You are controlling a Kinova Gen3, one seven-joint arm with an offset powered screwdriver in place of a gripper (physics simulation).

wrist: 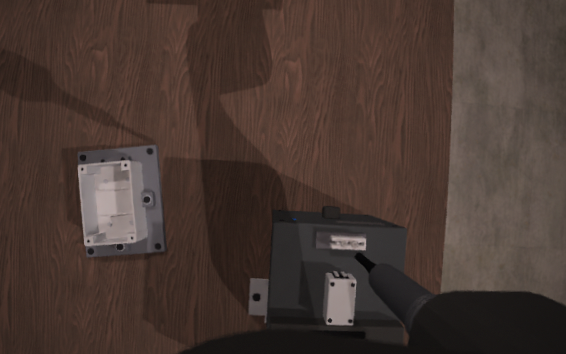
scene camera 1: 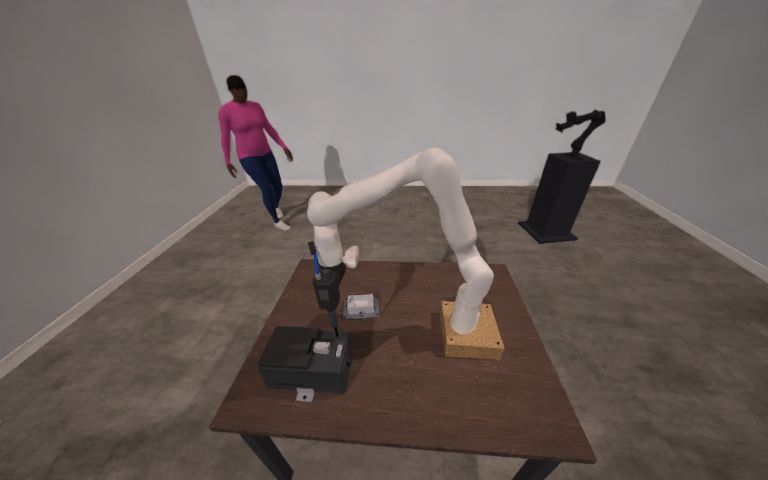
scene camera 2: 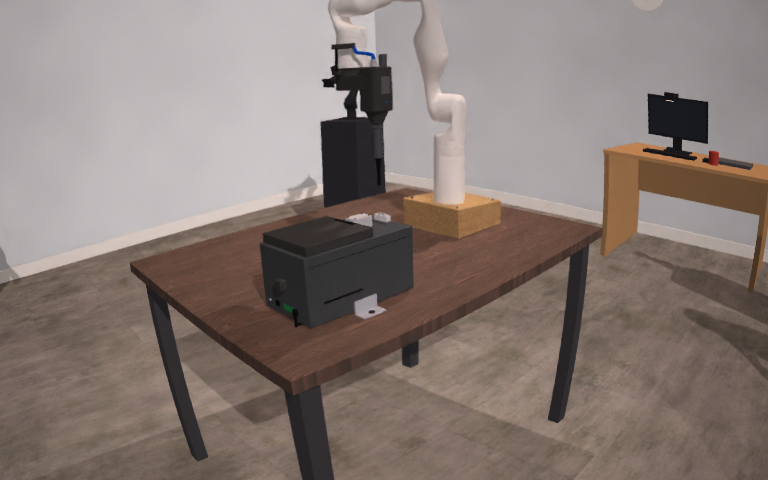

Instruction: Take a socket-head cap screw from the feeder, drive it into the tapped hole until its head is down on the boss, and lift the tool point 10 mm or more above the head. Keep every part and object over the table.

One and the same spot on a black screw feeder: [scene camera 2: 387, 270] is [scene camera 1: 320, 383].
